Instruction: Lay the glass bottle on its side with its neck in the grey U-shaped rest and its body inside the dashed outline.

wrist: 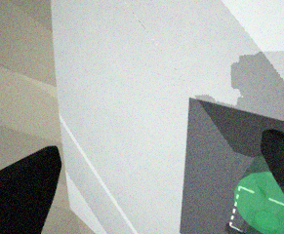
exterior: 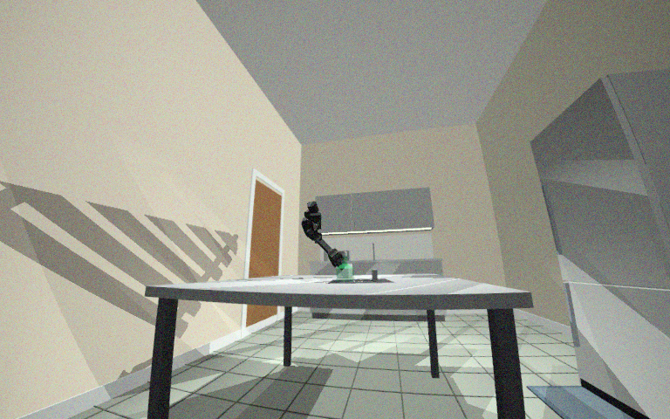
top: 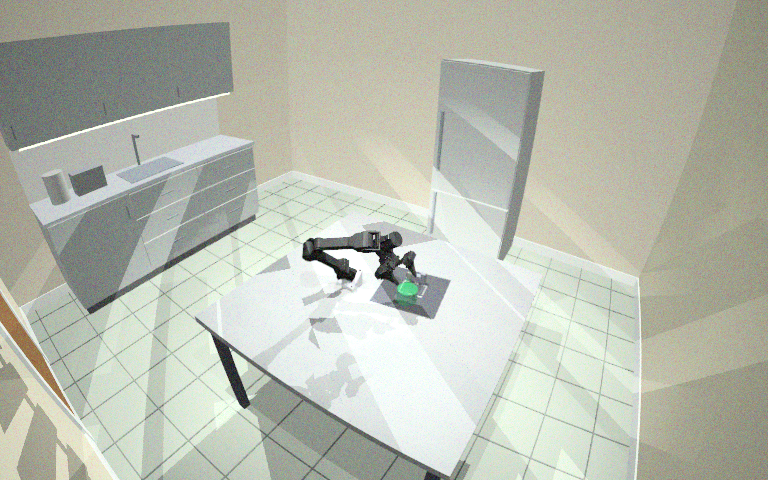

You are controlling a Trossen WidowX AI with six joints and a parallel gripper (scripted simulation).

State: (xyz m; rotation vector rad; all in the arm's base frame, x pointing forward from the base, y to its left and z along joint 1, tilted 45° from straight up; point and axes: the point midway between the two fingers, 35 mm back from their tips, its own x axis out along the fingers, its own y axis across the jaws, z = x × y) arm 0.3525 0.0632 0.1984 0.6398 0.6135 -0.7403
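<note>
Right now the green glass bottle is 7 cm behind my gripper tip, 15 cm to the left of it and 14 cm below it. The rest, counted from my gripper tip: dark grey mat (9 cm behind, 22 cm to the left, 24 cm below).
</note>
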